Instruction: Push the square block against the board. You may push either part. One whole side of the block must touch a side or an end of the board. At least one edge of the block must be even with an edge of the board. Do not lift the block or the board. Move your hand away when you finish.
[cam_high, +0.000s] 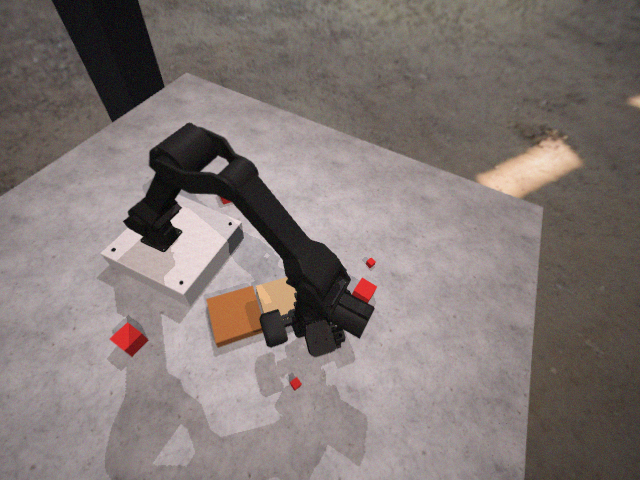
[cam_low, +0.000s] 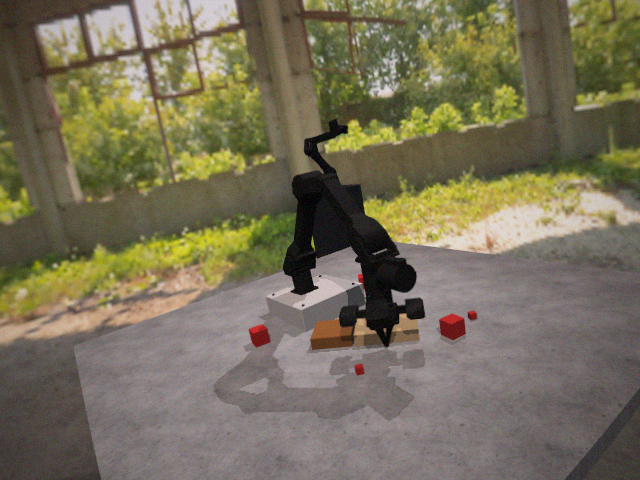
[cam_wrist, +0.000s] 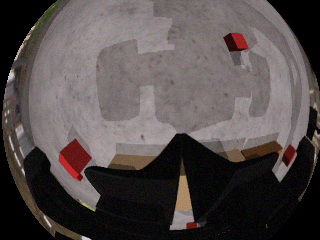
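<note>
Right now the tan board is 60 mm behind my gripper tip, 50 mm to the left of it and 10 mm above it. The rest, counted from my gripper tip: orange-brown square block 150 mm behind, 40 mm to the right, 10 mm above.
</note>
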